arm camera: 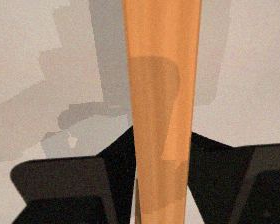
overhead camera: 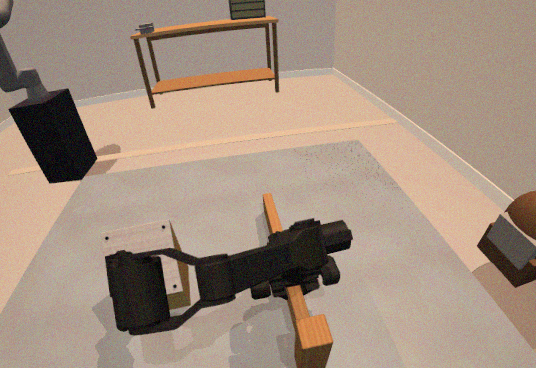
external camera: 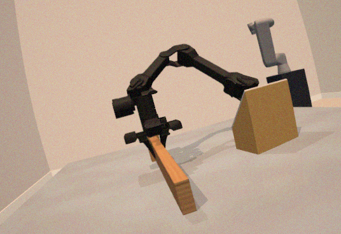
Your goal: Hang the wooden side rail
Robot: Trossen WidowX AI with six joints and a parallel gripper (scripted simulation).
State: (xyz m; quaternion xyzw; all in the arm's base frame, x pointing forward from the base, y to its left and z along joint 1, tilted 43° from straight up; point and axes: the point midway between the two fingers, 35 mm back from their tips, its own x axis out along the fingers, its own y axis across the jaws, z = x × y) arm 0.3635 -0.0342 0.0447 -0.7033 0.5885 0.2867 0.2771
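My gripper tip is 140 mm to the left of the headboard post, 40 mm below it and 10 mm short of it.
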